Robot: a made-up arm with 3 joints. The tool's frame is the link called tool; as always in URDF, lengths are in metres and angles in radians.
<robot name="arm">
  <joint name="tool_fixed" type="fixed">
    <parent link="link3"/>
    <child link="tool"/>
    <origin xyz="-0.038 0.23 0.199" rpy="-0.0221 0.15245 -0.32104"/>
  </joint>
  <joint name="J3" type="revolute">
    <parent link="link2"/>
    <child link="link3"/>
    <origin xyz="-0.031 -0.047 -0.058" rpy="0 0 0"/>
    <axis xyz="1 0 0"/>
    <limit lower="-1.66" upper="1.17" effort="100" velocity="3.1"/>
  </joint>
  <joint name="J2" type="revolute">
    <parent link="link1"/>
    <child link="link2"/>
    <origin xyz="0.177 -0.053 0.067" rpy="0 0 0"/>
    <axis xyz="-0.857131 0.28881 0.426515"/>
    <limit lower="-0.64" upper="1.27" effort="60" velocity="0.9"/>
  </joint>
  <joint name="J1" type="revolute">
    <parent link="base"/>
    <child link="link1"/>
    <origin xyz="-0.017 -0.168 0.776" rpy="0 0 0"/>
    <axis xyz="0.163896 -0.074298 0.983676"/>
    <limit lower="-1.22" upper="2.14" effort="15" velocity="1.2"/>
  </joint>
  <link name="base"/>
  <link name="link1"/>
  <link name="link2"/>
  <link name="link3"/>
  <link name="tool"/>
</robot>
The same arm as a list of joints. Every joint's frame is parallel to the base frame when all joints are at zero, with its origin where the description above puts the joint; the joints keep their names.
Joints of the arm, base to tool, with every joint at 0 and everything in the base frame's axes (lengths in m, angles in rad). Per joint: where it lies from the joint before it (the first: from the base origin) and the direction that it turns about. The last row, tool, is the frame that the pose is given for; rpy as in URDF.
J1: axis 0.163896 -0.074298 0.983676 origin -0.017 -0.168 0.776
J2: axis -0.857131 0.28881 0.426515 origin 0.177 -0.053 0.067
J3: axis +x origin -0.031 -0.047 -0.058
tool: origin -0.038 0.23 0.199 rpy -0.0221 0.1525 -0.321
Joint limits (rad, base to tool): -1.22..2.14 -0.64..1.27 -1.66..1.17

